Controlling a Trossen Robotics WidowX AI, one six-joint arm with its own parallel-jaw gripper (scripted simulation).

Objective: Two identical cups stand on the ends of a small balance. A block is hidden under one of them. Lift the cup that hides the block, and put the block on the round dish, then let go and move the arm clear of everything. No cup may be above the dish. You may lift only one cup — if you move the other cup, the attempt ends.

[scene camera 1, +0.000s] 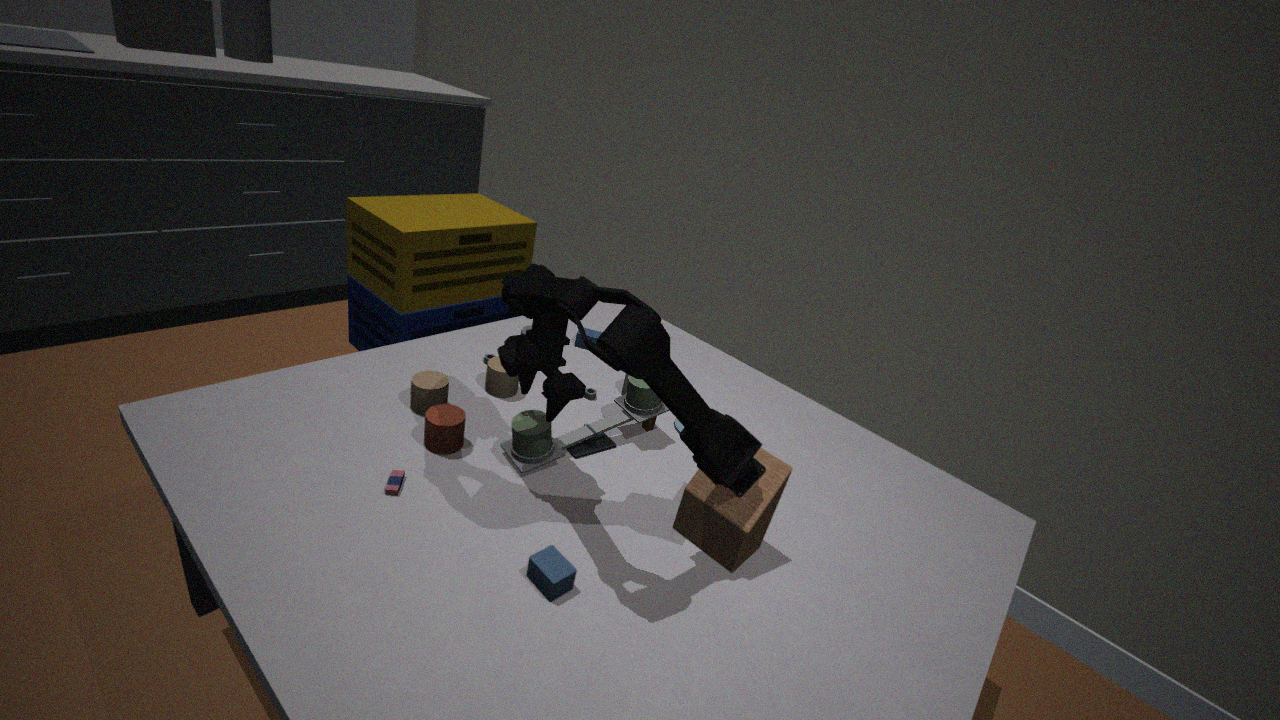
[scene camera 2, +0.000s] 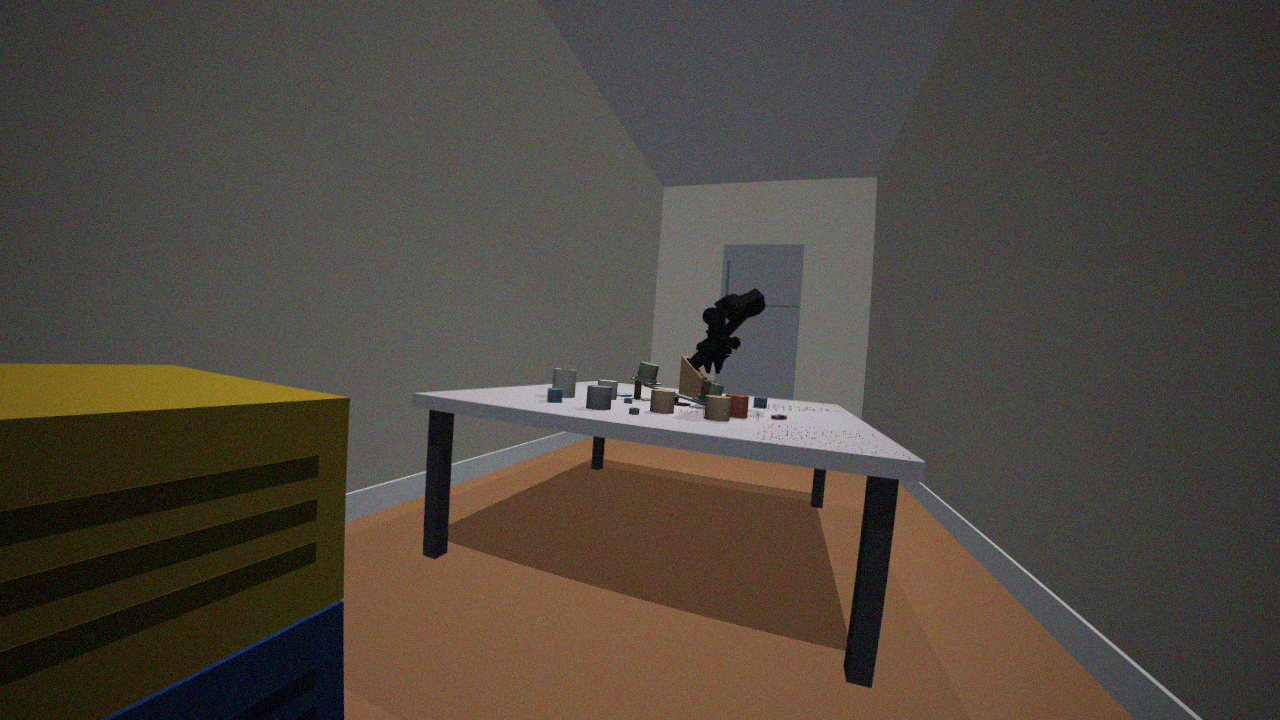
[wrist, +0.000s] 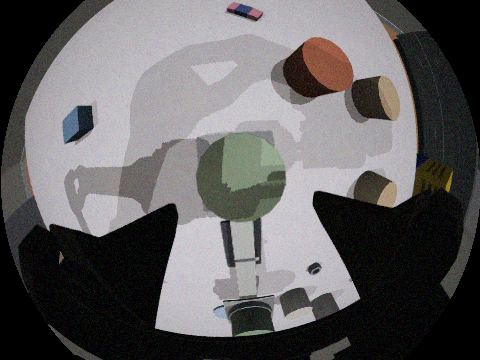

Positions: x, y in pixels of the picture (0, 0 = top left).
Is my gripper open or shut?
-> Open.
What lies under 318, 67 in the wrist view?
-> A red-brown cylinder.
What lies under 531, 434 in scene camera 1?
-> A cup.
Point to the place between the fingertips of my gripper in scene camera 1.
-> At 536, 407
